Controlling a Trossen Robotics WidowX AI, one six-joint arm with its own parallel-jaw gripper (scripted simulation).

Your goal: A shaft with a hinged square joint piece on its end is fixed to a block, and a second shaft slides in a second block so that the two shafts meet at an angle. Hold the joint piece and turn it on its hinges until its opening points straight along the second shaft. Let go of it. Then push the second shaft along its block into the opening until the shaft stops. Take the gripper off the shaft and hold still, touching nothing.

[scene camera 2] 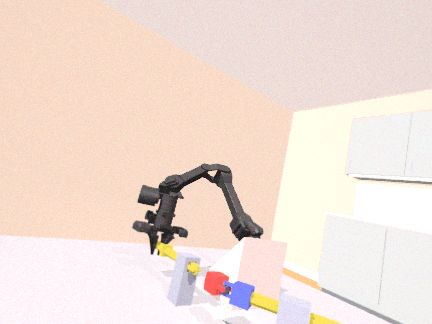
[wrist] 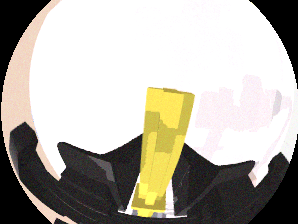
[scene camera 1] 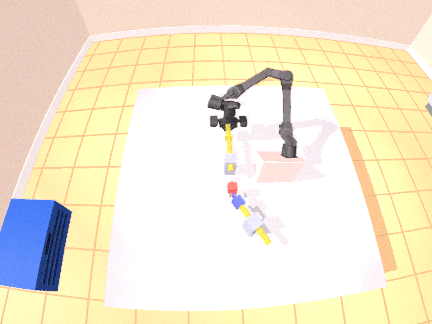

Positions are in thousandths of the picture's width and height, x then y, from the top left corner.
Note:
I see my gripper (scene camera 2: 358, 789) and a yellow shaft (wrist: 562, 493).
My gripper shows as well in the wrist view (wrist: 535, 609).

